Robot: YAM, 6 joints.
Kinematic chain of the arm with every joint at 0, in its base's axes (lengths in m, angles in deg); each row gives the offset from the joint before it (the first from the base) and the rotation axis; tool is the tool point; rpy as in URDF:
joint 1: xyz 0 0 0.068 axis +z
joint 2: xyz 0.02 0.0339 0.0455 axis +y
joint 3: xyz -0.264 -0.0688 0 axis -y
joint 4: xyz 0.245 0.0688 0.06 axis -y
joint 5: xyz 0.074 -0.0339 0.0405 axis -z
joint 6: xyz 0.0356 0 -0.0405 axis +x
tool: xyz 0 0 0 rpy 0 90 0
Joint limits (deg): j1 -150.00..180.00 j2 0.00..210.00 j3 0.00..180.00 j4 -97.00..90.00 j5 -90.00..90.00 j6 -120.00..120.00
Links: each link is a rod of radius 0.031 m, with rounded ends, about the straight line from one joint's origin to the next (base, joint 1, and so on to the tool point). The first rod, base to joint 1, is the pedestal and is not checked.
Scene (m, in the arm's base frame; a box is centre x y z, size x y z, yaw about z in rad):
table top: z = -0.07
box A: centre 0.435 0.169 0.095 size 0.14 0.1 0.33 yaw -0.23
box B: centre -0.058 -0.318 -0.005 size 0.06 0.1 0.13 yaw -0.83
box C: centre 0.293 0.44 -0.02 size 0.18 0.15 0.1 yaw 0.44
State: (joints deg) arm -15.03 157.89 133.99 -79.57 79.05 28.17
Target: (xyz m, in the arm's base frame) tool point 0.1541 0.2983 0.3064
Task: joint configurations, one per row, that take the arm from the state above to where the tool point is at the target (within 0.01 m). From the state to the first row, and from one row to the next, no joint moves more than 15 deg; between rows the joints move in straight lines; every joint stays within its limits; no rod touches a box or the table.
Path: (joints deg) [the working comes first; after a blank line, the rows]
Joints at the target: 68.43 108.82 100.93 -97.00 70.84 28.17
Straight joint move there: touches box A.

1: -7.67 146.85 142.24 -80.51 65.33 19.15
2: -0.30 135.81 150.49 -81.45 51.60 10.13
3: 7.06 124.77 158.74 -82.39 37.88 1.10
4: 14.43 113.73 167.00 -83.32 24.15 -7.92
5: 25.23 112.74 153.78 -86.06 33.49 -0.70
6: 36.03 111.76 140.57 -88.79 42.83 6.52
7: 46.83 110.78 127.36 -91.53 52.16 13.73
8: 57.63 109.80 114.15 -94.26 61.50 20.95
9: 68.43 108.82 100.93 -97.00 70.84 28.17

